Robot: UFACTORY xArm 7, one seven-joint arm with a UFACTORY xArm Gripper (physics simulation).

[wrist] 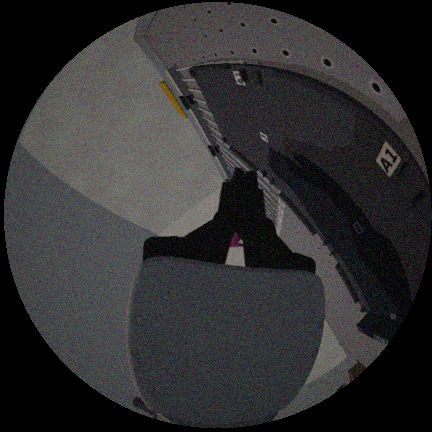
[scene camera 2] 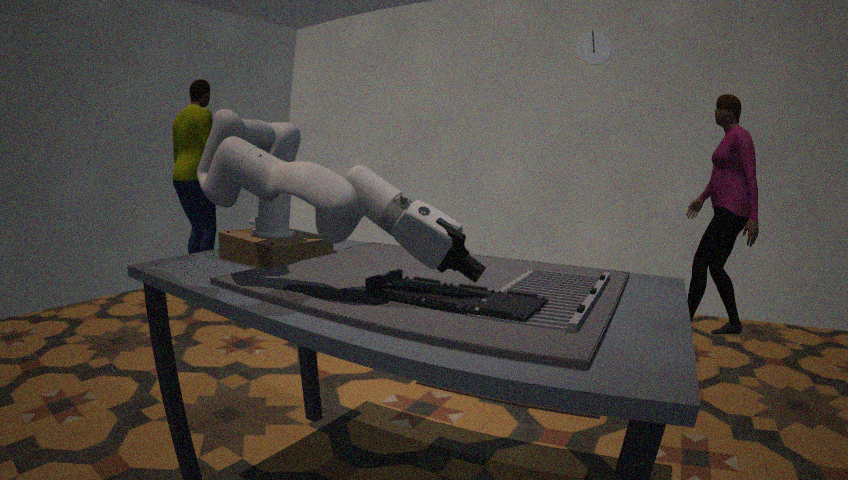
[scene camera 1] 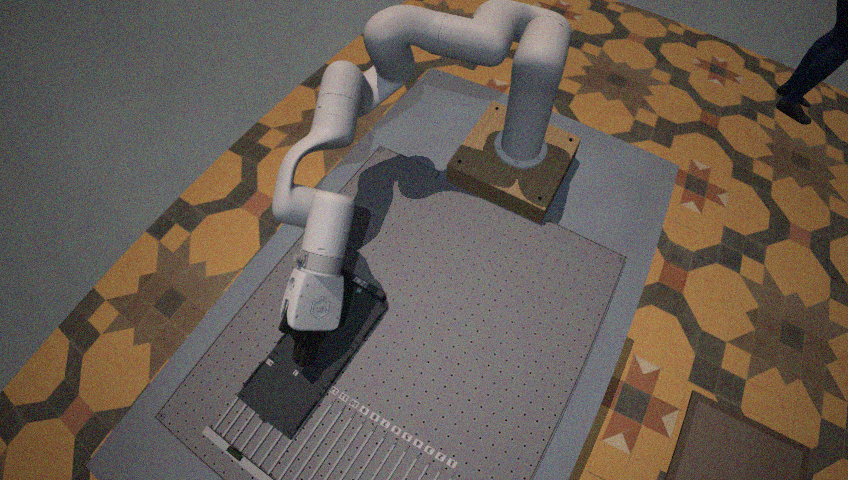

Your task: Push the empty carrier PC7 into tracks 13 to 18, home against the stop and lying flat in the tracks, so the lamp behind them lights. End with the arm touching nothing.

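Frame: origin at the arm's base, x ahead, y left, z up, level; millimetres.
Seen in the pictures: gripper, fingertip midpoint: (wrist: 240, 181) (scene camera 2: 480, 275) (scene camera 1: 300, 363); arm's base, origin of the base link: (scene camera 2: 272, 234) (scene camera 1: 520, 148).
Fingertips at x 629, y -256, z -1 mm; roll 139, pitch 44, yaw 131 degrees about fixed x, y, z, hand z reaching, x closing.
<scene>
Pixels of each thing's top centre, then the offset from my fingertips to it. "spot": a spot on its surface instead. Level surfaces: height alone.
- carrier PC7, middle of its top: (wrist: 298, 192) (scene camera 2: 456, 285) (scene camera 1: 311, 345) dx -43, dy -4, dz -22 mm
- pale stop bar, surface spot: (scene camera 2: 584, 309) spot: dx +198, dy -46, dz -37 mm
- perforated board, its level: dz -51 mm
- blue-grey table, its level: dz -64 mm
The carrier PC7 (scene camera 1: 270, 395) (scene camera 2: 514, 305) (wrist: 320, 110) is a long dark panel on the board. Its front end overlaps the near part of the tracks (scene camera 2: 553, 288), and track lines show between that end and the pale stop bar (scene camera 1: 217, 440) (scene camera 2: 584, 309). Its raised handle end (scene camera 1: 370, 287) (scene camera 2: 380, 281) is toward the robot base. My gripper (scene camera 1: 306, 364) (scene camera 2: 476, 273) (wrist: 240, 181) is shut and empty, tilted, with its fingertips a little above the carrier. The wrist view shows a yellow strip (wrist: 173, 100) behind the stop bar; I cannot tell whether it is a lit lamp.
The perforated board (scene camera 1: 476, 309) (scene camera 2: 535, 350) lies on a blue-grey table (scene camera 1: 624, 178) (scene camera 2: 642, 380). Number labels (scene camera 1: 383, 422) run beside the tracks. The arm stands on a wooden block (scene camera 1: 487, 181) (scene camera 2: 241, 249). Two people (scene camera 2: 193, 142) (scene camera 2: 734, 172) stand beyond the table.
</scene>
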